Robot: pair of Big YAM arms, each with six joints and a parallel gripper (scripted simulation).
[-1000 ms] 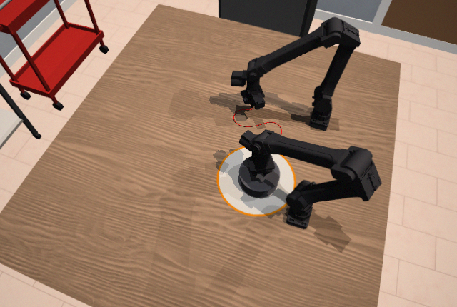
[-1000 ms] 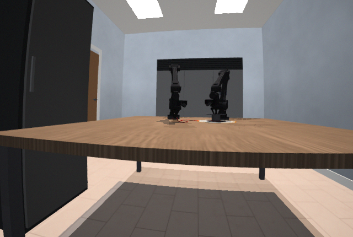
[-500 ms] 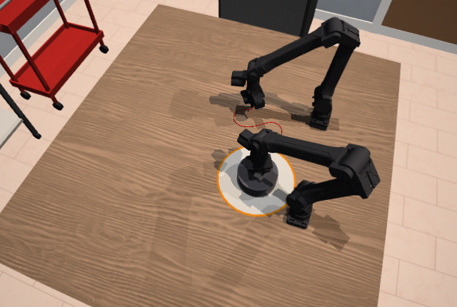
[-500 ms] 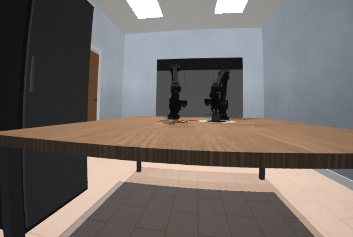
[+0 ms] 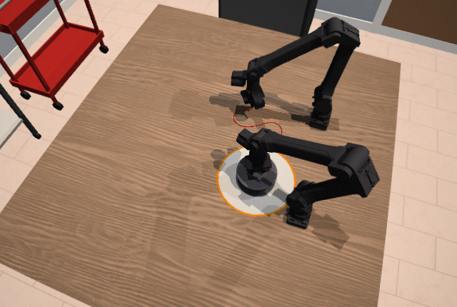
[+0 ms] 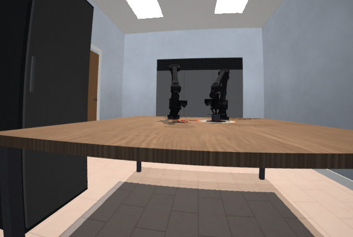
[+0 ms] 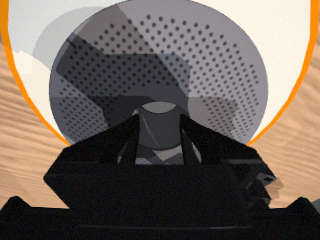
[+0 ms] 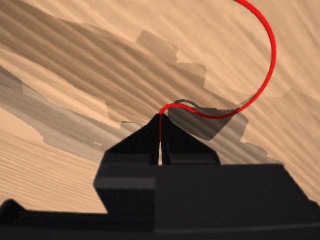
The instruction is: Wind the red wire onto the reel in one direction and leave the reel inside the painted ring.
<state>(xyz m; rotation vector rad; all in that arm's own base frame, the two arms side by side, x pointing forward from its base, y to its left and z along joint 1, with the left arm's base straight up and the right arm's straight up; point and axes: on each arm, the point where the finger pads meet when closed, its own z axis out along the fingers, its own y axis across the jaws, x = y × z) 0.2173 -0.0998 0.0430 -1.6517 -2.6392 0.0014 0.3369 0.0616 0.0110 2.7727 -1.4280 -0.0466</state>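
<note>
Now: the orange painted ring 60 mm below my left hand. Also, from my left hand: dark grey reel: 30 mm below.
</note>
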